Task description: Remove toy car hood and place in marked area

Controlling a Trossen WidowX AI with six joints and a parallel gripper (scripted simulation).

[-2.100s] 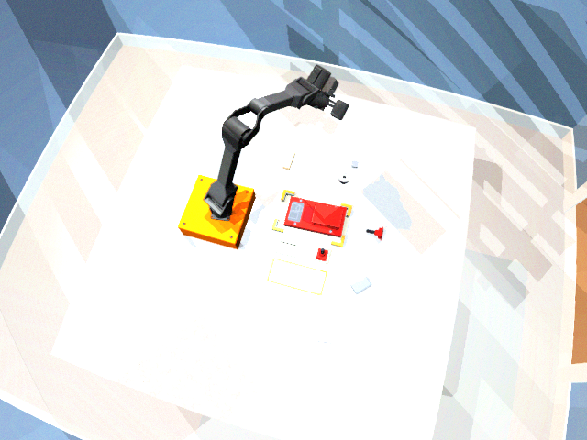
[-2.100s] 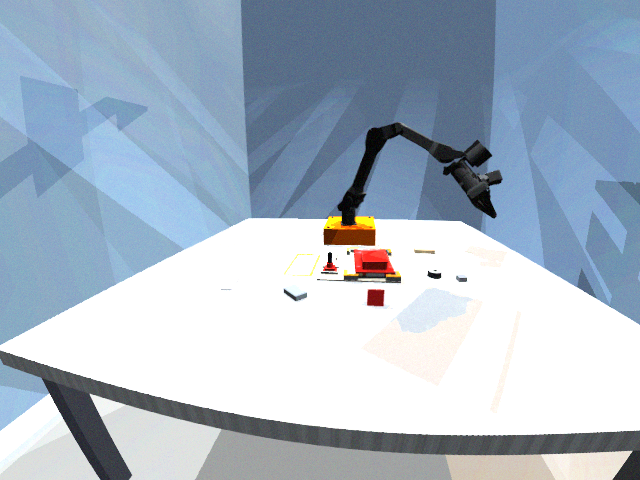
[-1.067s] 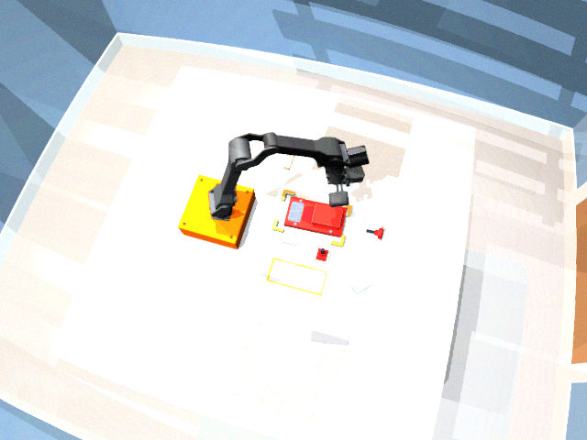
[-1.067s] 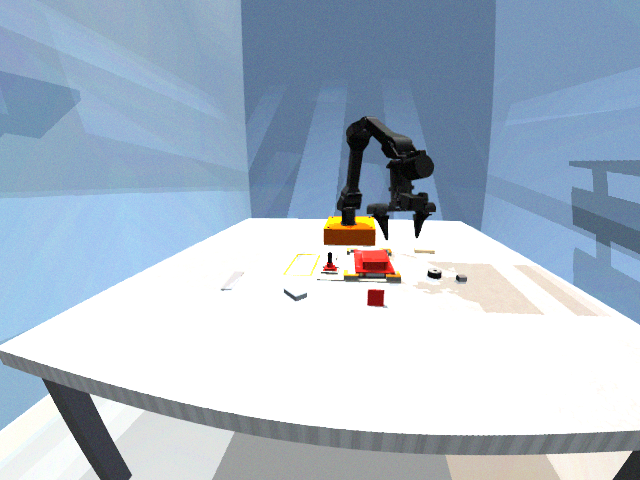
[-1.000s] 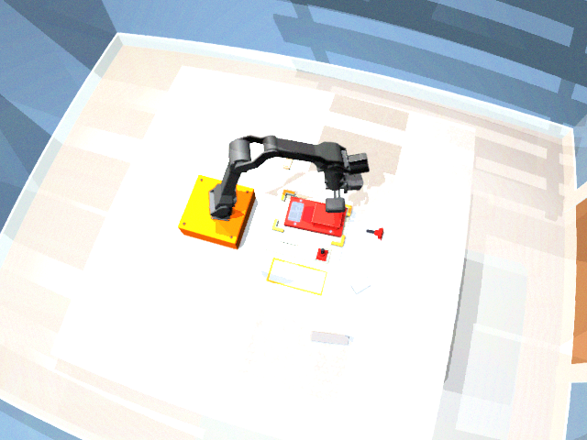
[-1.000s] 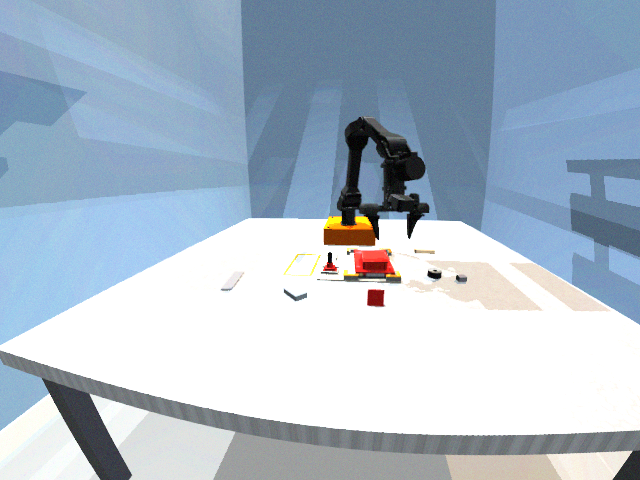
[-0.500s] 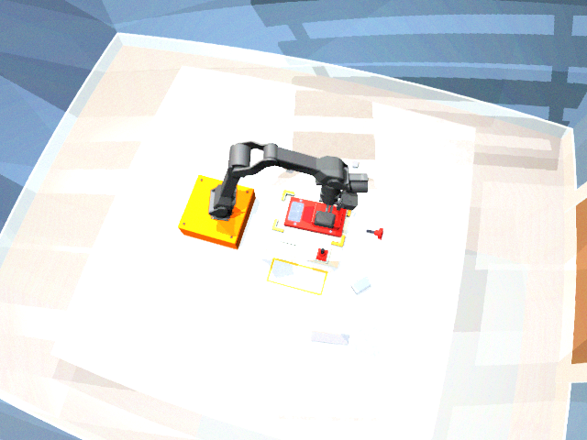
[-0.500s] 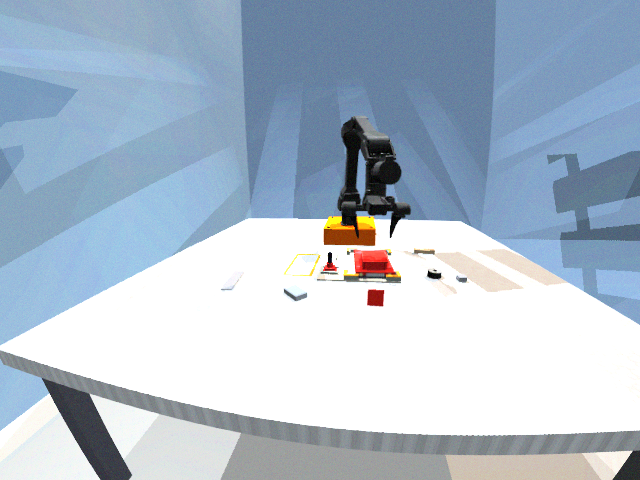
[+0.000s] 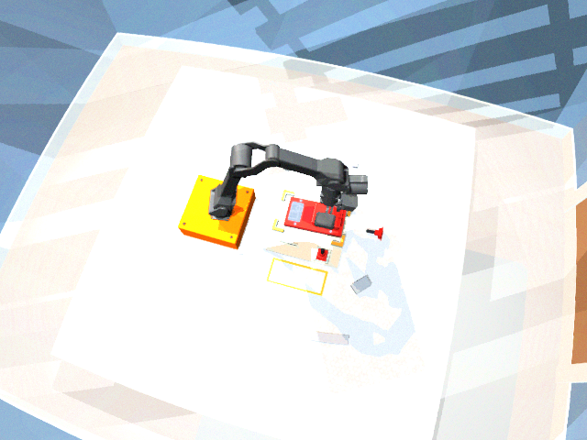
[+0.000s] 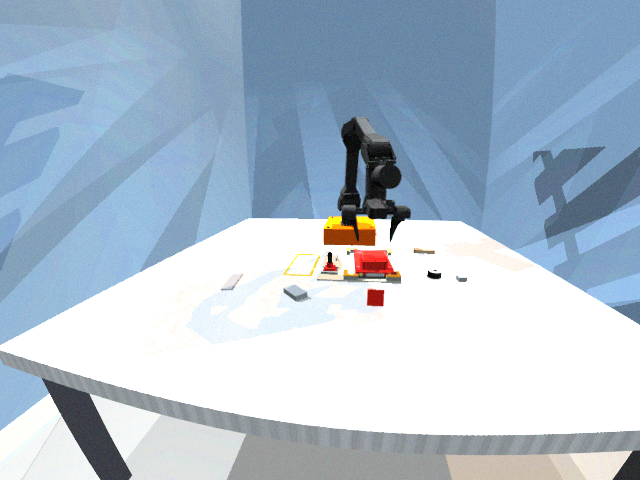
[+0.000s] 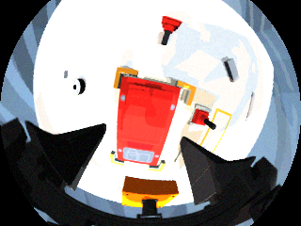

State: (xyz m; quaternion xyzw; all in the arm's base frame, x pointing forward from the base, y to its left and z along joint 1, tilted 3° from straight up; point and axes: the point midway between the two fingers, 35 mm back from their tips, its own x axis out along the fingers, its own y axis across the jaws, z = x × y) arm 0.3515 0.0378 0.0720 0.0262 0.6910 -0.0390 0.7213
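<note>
Now: the red hood 5 cm below my gripper tip. From my gripper tip the other things lie so: wooden stick 22 cm to the left, 16 cm behind, 9 cm below; thin grey strip 40 cm to the right, 9 cm below, 5 cm ahead; black wheel 17 cm to the left, 8 cm below, 5 cm ahead.
</note>
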